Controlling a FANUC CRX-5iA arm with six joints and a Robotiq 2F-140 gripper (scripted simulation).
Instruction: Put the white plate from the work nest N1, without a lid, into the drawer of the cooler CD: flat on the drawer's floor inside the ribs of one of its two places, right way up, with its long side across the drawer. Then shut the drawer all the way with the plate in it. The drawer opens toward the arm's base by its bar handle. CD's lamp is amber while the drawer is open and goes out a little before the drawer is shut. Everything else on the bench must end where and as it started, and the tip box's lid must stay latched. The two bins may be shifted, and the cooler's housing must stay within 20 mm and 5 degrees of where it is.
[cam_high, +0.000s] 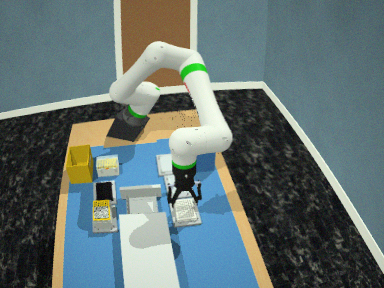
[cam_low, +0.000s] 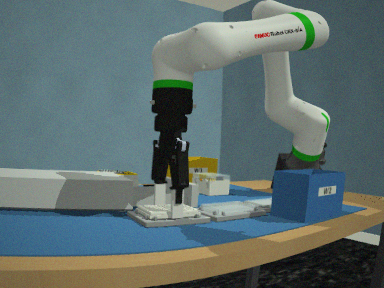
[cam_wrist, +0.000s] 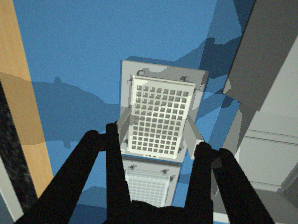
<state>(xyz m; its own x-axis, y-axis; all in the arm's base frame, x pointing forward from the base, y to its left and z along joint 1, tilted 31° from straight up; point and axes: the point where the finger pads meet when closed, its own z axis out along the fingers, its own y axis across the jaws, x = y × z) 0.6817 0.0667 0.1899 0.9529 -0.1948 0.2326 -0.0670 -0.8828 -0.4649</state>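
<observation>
The grey work nest N1 lies 4 cm below my hand. Also, from my hand: drawer (4 cm behind, 19 cm to the right, 2 cm below); white plate (2 cm below); blue bin (35 cm behind, 16 cm to the left).
</observation>
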